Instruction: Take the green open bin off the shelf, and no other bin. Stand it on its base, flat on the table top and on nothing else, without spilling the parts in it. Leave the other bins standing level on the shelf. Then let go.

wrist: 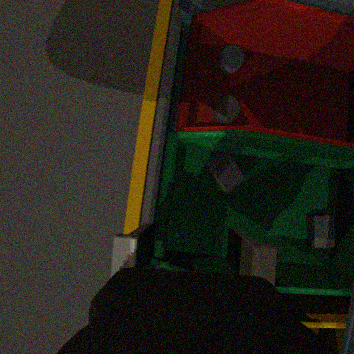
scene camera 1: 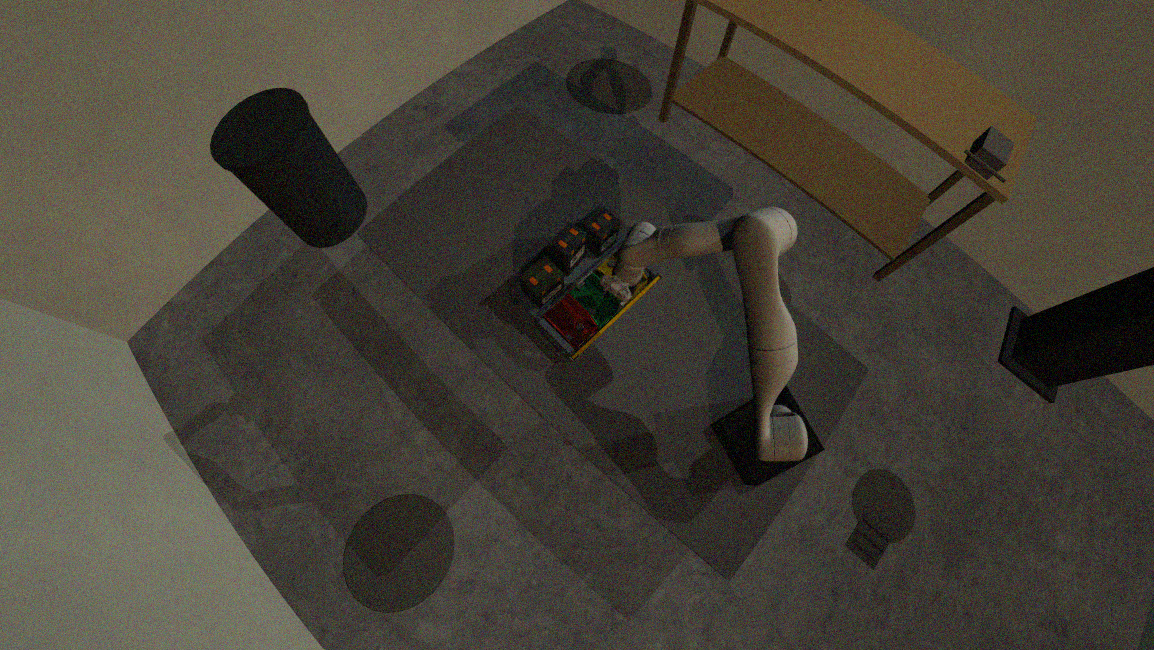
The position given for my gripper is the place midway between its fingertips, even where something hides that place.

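Observation:
Green open bin point(scene camera 1: 590, 296), point(wrist: 286, 178), seen in the wrist view too. My gripper point(wrist: 190, 241) in sight.

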